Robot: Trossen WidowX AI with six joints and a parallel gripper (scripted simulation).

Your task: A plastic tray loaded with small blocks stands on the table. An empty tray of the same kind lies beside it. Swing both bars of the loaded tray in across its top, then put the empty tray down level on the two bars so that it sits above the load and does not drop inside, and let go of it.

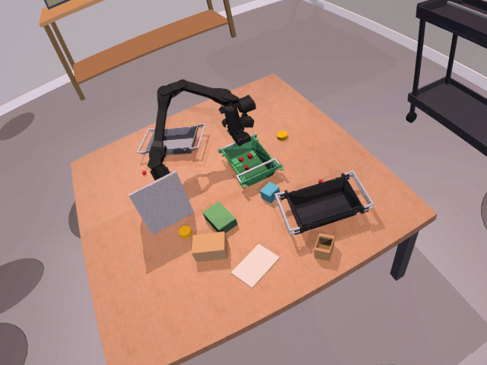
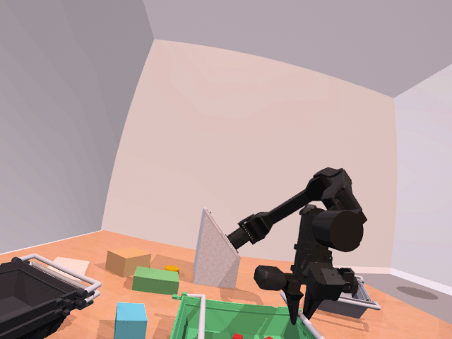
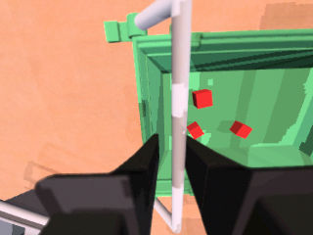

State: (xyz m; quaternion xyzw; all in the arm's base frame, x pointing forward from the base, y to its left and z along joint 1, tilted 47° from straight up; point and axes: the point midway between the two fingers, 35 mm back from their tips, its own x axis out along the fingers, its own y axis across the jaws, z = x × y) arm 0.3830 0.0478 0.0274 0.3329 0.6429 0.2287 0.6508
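Now: the grey tray 290 mm to the left of my gripper tip, 220 mm behind it and 20 mm below it. Round my gripper tip: white sheet 530 mm to the right, 270 mm behind, 60 mm below; then blue cube 300 mm to the right, 50 mm behind, 40 mm below; then green block 270 mm to the right, 270 mm behind, 40 mm below.
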